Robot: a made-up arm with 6 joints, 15 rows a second.
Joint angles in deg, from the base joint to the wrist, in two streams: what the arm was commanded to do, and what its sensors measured. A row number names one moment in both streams.
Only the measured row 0 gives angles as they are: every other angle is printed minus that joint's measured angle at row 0.
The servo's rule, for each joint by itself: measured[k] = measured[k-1] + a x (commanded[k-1-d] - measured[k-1]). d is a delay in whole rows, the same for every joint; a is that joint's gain. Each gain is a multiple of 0.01, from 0.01 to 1. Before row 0 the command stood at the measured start. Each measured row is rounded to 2 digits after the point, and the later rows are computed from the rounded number. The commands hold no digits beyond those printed.
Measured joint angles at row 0:
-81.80, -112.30, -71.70, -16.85, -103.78, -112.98
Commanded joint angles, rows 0 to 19:
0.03, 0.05, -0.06, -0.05, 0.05, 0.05
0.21, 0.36, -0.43, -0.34, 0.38, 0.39
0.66, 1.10, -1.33, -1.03, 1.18, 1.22
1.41, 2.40, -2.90, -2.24, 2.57, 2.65
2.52, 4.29, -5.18, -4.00, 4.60, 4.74
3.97, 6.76, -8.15, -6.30, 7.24, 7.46
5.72, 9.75, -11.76, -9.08, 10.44, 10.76
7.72, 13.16, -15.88, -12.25, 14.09, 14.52
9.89, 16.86, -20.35, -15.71, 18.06, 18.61
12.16, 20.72, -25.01, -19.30, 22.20, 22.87
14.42, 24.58, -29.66, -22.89, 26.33, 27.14
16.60, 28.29, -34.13, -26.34, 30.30, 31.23
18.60, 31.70, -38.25, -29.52, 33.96, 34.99
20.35, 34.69, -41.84, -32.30, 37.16, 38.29
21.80, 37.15, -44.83, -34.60, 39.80, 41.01
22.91, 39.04, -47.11, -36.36, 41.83, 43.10
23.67, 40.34, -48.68, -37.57, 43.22, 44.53
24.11, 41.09, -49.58, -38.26, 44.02, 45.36
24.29, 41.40, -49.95, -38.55, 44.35, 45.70
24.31, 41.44, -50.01, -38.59, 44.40, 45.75
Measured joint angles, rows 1 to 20:
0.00, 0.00, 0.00, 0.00, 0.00, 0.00
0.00, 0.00, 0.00, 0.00, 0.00, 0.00
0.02, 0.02, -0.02, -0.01, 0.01, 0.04
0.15, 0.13, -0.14, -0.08, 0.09, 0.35
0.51, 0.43, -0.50, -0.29, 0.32, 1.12
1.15, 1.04, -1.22, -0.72, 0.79, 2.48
2.12, 2.05, -2.41, -1.44, 1.59, 4.49
3.43, 3.51, -4.13, -2.51, 2.78, 7.13
5.06, 5.44, -6.42, -3.96, 4.39, 10.36
6.95, 7.83, -9.26, -5.78, 6.43, 14.06
9.04, 10.63, -12.59, -7.96, 8.87, 18.11
11.26, 13.76, -16.32, -10.45, 11.67, 22.35
13.50, 17.11, -20.32, -13.19, 14.75, 26.61
15.70, 20.58, -24.46, -16.08, 18.02, 30.72
17.76, 24.03, -28.60, -19.04, 21.37, 34.52
19.60, 27.33, -32.57, -21.96, 24.69, 37.88
21.16, 30.37, -36.25, -24.74, 27.86, 40.67
22.40, 33.06, -39.51, -27.30, 30.79, 42.83
23.30, 35.32, -42.26, -29.56, 33.40, 44.34
23.88, 37.11, -44.46, -31.47, 35.63, 45.25
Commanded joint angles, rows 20 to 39:
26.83, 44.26, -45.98, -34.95, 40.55, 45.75
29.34, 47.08, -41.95, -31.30, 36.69, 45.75
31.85, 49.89, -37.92, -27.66, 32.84, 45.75
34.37, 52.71, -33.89, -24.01, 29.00, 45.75
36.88, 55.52, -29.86, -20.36, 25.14, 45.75
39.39, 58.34, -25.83, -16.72, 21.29, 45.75
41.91, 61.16, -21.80, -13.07, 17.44, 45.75
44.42, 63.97, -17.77, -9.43, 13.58, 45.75
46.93, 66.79, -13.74, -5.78, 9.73, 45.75
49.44, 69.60, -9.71, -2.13, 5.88, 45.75
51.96, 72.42, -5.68, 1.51, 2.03, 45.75
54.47, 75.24, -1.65, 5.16, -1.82, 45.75
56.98, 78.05, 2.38, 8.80, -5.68, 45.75
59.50, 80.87, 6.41, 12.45, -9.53, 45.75
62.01, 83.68, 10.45, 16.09, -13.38, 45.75
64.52, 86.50, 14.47, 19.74, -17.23, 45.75
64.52, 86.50, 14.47, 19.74, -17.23, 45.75
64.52, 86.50, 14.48, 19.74, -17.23, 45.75
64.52, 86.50, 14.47, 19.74, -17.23, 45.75
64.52, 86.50, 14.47, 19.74, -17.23, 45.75
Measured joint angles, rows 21 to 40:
24.17, 38.44, -46.11, -33.03, 37.46, 45.65
24.27, 39.37, -47.28, -34.25, 38.92, 45.74
26.09, 40.89, -46.89, -34.40, 39.26, 45.75
28.40, 42.81, -45.41, -33.72, 38.72, 45.75
30.85, 45.00, -43.16, -32.39, 37.49, 45.75
33.35, 47.39, -40.38, -30.55, 35.71, 45.75
35.86, 49.91, -37.22, -28.31, 33.49, 45.75
38.37, 52.52, -33.80, -25.76, 30.93, 45.75
40.88, 55.20, -30.20, -22.97, 28.10, 45.75
43.39, 57.92, -26.47, -19.99, 25.05, 45.75
45.90, 60.67, -22.65, -16.86, 21.83, 45.75
48.41, 63.44, -18.77, -13.62, 18.48, 45.75
50.93, 66.22, -14.84, -10.29, 15.03, 45.75
53.44, 69.02, -10.88, -6.89, 11.49, 45.75
55.95, 71.82, -6.90, -3.44, 7.88, 45.75
58.47, 74.63, -2.91, 0.06, 4.22, 45.75
60.98, 77.44, 1.10, 3.59, 0.52, 45.75
63.49, 80.25, 5.11, 7.14, -3.21, 45.75
64.22, 82.19, 7.92, 9.91, -6.15, 45.75
64.43, 83.53, 9.89, 12.07, -8.48, 45.75

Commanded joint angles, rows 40 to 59:
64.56, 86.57, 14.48, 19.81, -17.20, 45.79
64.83, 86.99, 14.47, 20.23, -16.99, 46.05
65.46, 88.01, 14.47, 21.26, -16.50, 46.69
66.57, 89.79, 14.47, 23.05, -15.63, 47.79
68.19, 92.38, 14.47, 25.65, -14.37, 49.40
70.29, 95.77, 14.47, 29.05, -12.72, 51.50
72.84, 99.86, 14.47, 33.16, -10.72, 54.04
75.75, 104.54, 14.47, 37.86, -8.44, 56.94
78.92, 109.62, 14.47, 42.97, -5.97, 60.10
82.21, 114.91, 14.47, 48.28, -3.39, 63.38
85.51, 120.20, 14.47, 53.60, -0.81, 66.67
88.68, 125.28, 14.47, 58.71, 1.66, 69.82
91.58, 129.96, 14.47, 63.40, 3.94, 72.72
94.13, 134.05, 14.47, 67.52, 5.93, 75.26
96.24, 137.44, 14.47, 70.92, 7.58, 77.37
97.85, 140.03, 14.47, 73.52, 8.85, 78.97
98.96, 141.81, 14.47, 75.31, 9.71, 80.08
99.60, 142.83, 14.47, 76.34, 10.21, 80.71
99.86, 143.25, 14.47, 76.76, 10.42, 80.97
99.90, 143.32, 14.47, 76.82, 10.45, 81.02
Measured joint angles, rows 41 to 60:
64.49, 84.45, 11.26, 13.76, -10.32, 45.75
64.51, 85.09, 12.22, 15.08, -11.77, 45.75
64.55, 85.55, 12.90, 16.12, -12.91, 45.79
64.75, 86.00, 13.37, 17.02, -13.77, 46.02
65.25, 86.62, 13.70, 17.95, -14.34, 46.62
66.19, 87.60, 13.93, 19.07, -14.61, 47.66
67.61, 89.08, 14.09, 20.52, -14.56, 49.21
69.51, 91.15, 14.20, 22.40, -14.17, 51.25
71.87, 93.85, 14.28, 24.77, -13.45, 53.73
74.62, 97.16, 14.34, 27.65, -12.40, 56.59
77.67, 101.02, 14.38, 31.02, -11.05, 59.71
80.89, 105.33, 14.41, 34.82, -9.44, 62.98
84.17, 109.94, 14.43, 38.95, -7.63, 66.26
87.37, 114.70, 14.44, 43.30, -5.68, 69.43
90.36, 119.43, 14.45, 47.72, -3.66, 72.36
93.04, 123.96, 14.46, 52.08, -1.65, 74.94
95.31, 128.14, 14.46, 56.22, 0.29, 77.10
97.11, 131.83, 14.46, 60.03, 2.09, 78.76
98.42, 134.92, 14.46, 63.39, 3.69, 79.93
99.26, 137.37, 14.46, 66.24, 5.06, 80.62

